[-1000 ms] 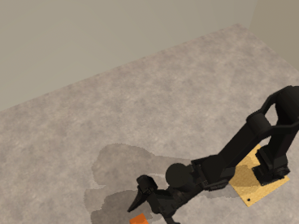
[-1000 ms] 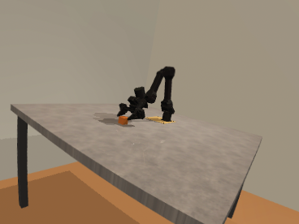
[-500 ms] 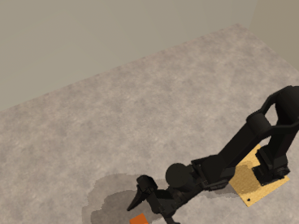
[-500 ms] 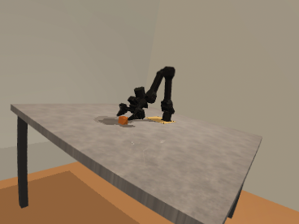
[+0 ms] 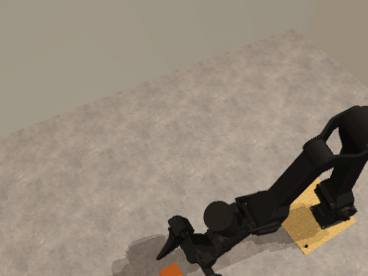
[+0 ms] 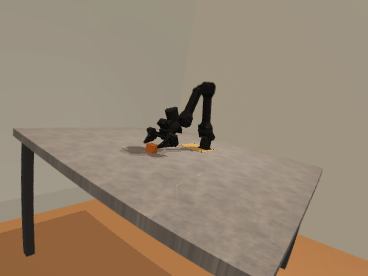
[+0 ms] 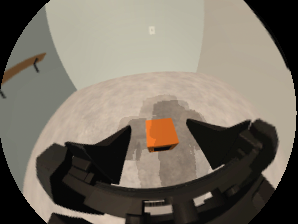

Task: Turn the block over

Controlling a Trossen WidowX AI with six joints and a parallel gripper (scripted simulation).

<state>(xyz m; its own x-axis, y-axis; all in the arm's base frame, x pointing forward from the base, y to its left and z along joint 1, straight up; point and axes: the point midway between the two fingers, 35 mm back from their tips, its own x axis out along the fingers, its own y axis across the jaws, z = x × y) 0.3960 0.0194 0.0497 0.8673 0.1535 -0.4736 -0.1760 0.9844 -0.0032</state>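
Now: gripper tip 20 mm past the orange block and 20 mm above it.
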